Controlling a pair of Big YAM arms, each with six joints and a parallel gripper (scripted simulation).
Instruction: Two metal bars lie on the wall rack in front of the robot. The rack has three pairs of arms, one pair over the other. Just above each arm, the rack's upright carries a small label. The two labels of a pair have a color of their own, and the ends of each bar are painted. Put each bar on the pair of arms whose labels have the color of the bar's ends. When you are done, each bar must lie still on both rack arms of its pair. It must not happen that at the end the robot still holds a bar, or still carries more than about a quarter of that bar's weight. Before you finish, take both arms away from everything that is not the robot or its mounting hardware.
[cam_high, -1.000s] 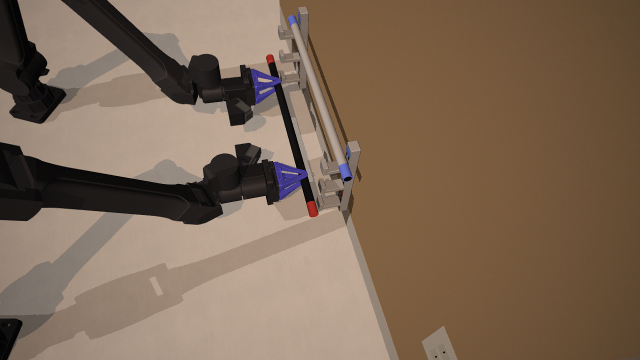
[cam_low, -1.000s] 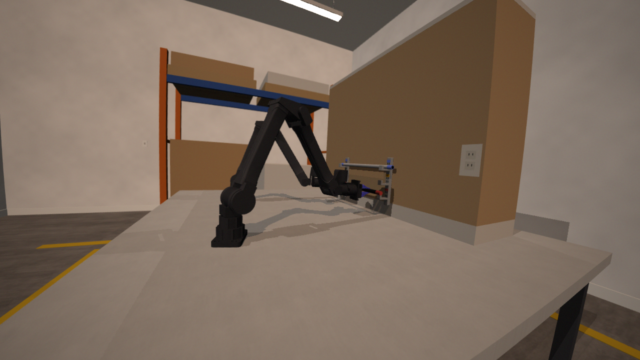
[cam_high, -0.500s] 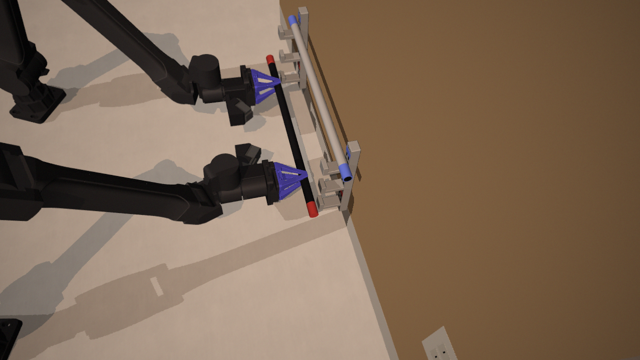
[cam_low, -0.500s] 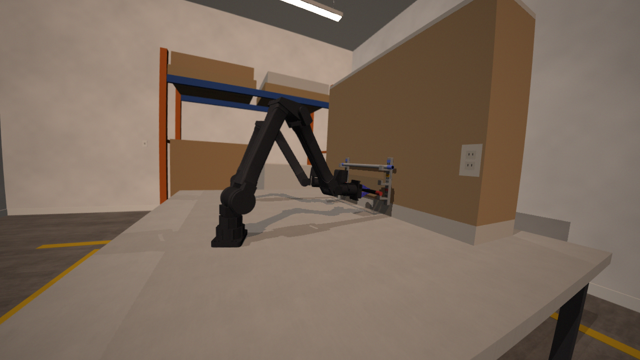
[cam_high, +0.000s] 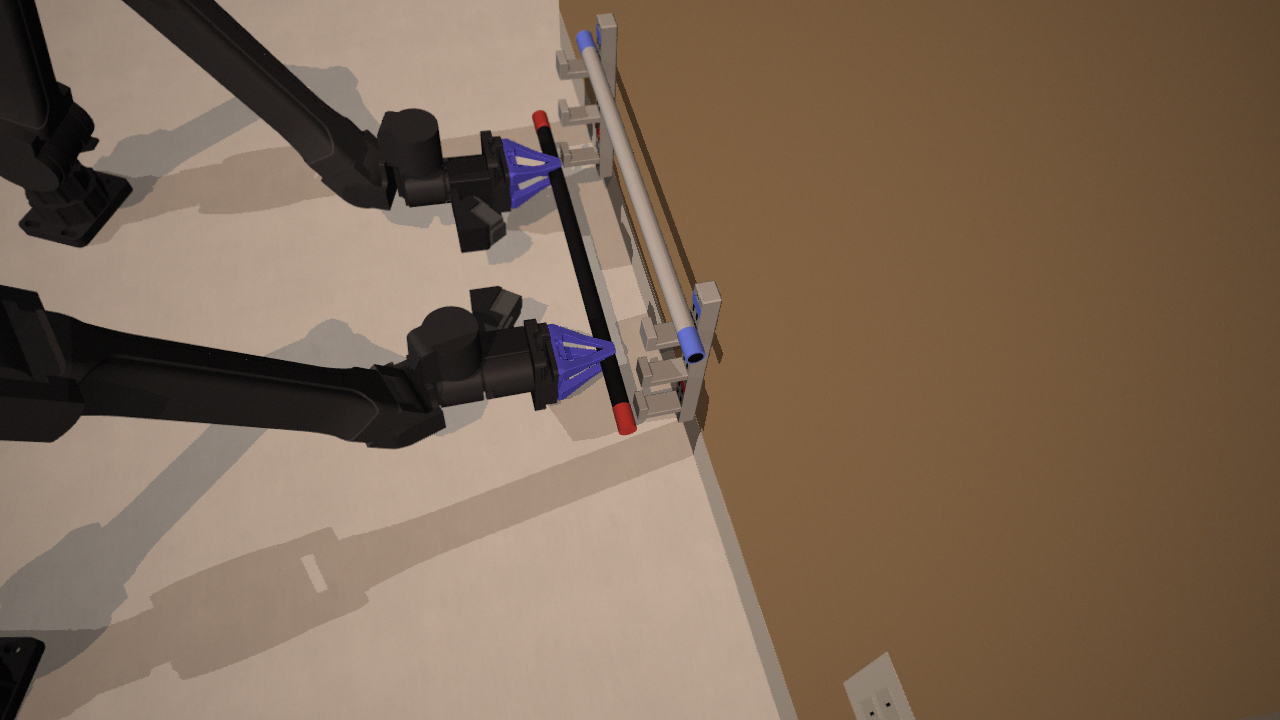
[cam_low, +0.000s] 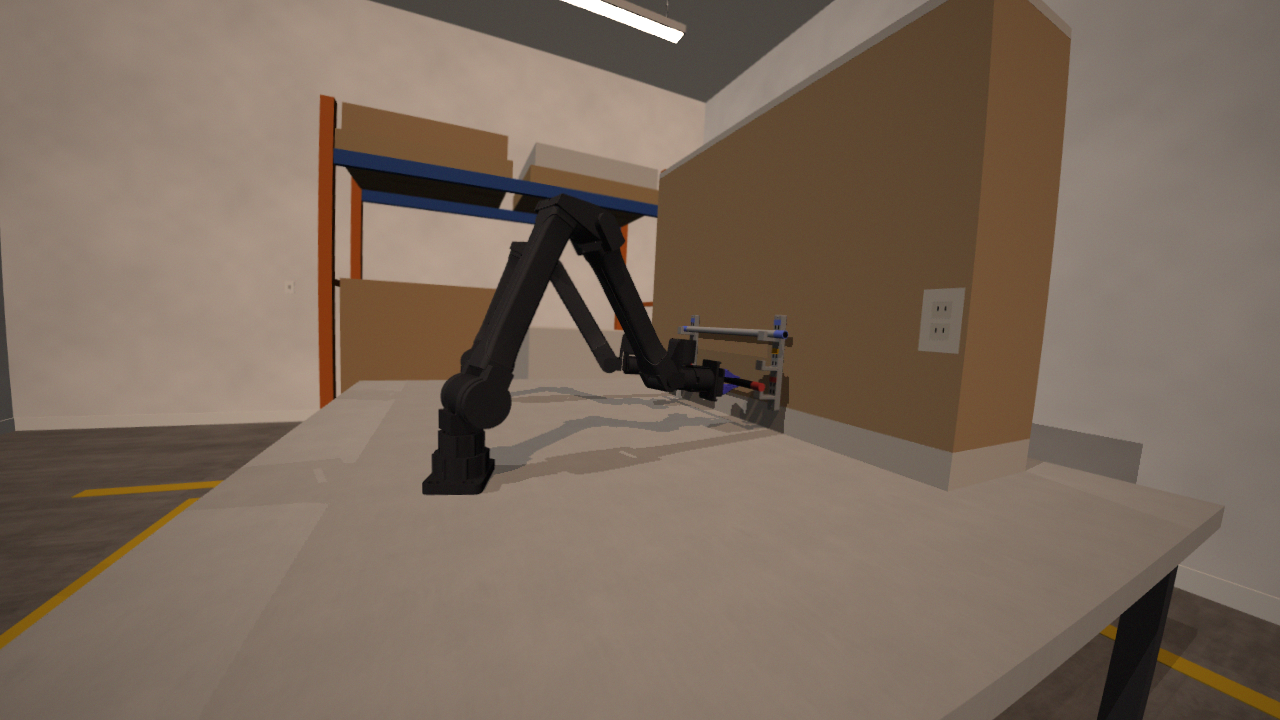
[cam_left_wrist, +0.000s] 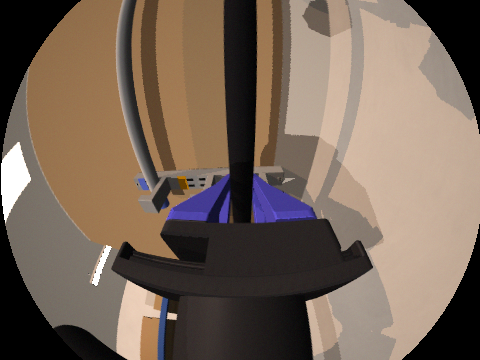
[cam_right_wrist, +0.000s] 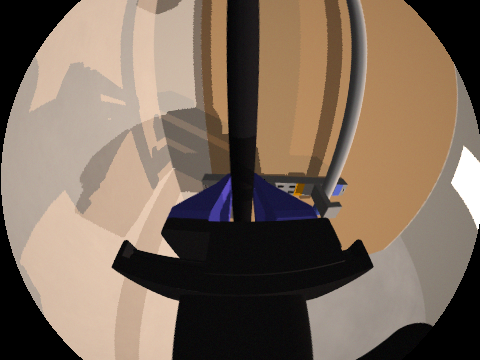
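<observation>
My right hand is 11 cm to the right of the grey skirting strip, 9 cm above it and 8 cm short of it. Also, from my right hand: brown wall panel (32 cm above, 23 cm ahead, 12 cm to the left); metal bar (15 cm to the left, 1 cm behind).
The metal bar lies 1 cm ahead of my left hand and 15 cm to the right of it. Also, from my left hand: grey skirting strip 10 cm ahead, 19 cm to the right, 9 cm below; brown wall panel 25 cm ahead, 18 cm to the right, 32 cm above.
</observation>
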